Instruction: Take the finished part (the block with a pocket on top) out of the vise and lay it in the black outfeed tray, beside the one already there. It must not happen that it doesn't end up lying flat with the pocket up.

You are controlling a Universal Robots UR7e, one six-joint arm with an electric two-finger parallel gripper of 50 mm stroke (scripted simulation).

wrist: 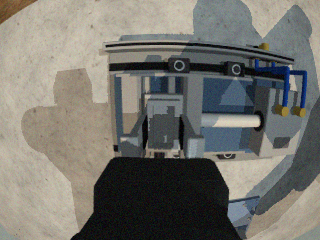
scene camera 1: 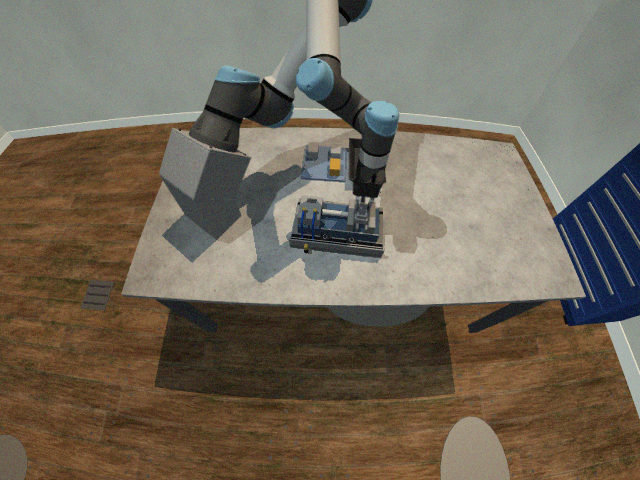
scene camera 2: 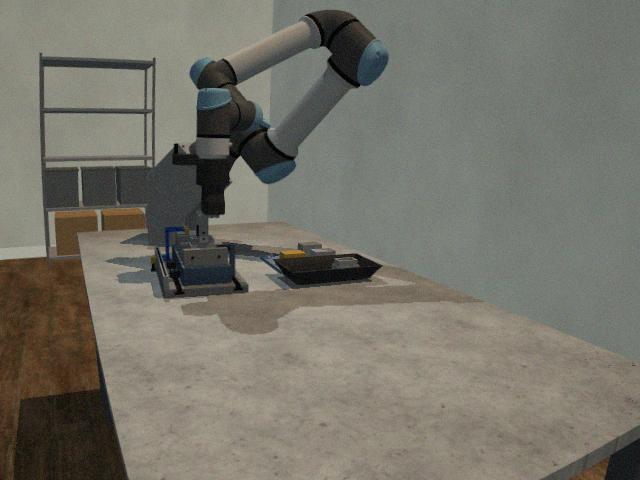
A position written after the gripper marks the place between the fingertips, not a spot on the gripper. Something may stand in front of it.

Observation:
In view: the gripper (scene camera 2: 202, 240).
The gripper also shows in the wrist view (wrist: 163, 125).

